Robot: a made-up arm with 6 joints.
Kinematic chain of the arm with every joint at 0, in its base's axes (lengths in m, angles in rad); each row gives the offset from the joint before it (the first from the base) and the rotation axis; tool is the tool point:
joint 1: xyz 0 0 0.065 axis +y
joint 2: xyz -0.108 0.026 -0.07 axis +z
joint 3: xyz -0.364 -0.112 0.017 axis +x
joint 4: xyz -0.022 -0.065 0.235 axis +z
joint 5: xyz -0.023 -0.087 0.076 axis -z
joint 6: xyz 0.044 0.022 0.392 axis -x
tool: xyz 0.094 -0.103 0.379
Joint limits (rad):
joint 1: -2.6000..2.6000
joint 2: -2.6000..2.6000
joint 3: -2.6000..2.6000
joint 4: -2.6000..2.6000
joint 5: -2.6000..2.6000
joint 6: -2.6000..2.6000
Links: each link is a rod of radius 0.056 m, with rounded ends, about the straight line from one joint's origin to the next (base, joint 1, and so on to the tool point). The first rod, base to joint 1, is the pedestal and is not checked.
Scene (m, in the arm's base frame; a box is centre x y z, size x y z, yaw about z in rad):
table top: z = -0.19
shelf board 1: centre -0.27 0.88 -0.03 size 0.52 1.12 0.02 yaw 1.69
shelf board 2: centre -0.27 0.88 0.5 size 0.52 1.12 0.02 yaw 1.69
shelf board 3: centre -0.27 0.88 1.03 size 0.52 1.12 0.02 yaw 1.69
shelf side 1: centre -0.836 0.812 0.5 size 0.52 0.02 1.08 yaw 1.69
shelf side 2: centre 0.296 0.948 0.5 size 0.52 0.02 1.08 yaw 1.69
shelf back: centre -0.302 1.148 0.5 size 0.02 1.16 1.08 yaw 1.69
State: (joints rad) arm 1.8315 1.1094 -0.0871 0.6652 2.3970 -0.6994
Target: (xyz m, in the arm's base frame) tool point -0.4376 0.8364 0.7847
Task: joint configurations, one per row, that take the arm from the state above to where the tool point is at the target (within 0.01 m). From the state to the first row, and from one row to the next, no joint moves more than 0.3 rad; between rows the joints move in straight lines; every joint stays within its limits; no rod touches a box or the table.
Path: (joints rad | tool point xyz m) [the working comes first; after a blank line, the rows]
Joints at the target: 0.8767 0.0798 -1.4906 0.3195 2.6000 -0.4910
Straight joint move there: touches shelf board 3.

1: 1.6679 0.8917 -0.3308 0.5467 2.4376 -0.9261 | 0.8571 -0.5423 0.5492
2: 1.5044 0.6741 -0.5744 0.4282 2.4782 -1.1528 | 0.5889 -0.2821 0.9398
3: 1.3408 0.4564 -0.8181 0.3097 2.5188 -1.3795 | 0.2140 0.0039 1.0850
4: 1.1773 0.2387 -1.0618 0.1913 2.5594 -1.6062 | -0.1386 0.2412 1.0029
5: 1.0137 0.0210 -1.3055 0.0728 2.6000 -1.8329 | -0.3846 0.3938 0.7847
6: 0.9863 0.0328 -1.3425 0.1221 2.6000 -1.5645 | -0.4345 0.4863 0.7976
7: 0.9589 0.0445 -1.3795 0.1715 2.6000 -1.2961 | -0.4640 0.5810 0.8073
8: 0.9315 0.0563 -1.4166 0.2208 2.6000 -1.0277 | -0.4735 0.6737 0.8102
9: 0.9041 0.0681 -1.4536 0.2702 2.6000 -0.7594 | -0.4639 0.7602 0.8034
10: 0.8767 0.0798 -1.4906 0.3195 2.6000 -0.4910 | -0.4375 0.8364 0.7847

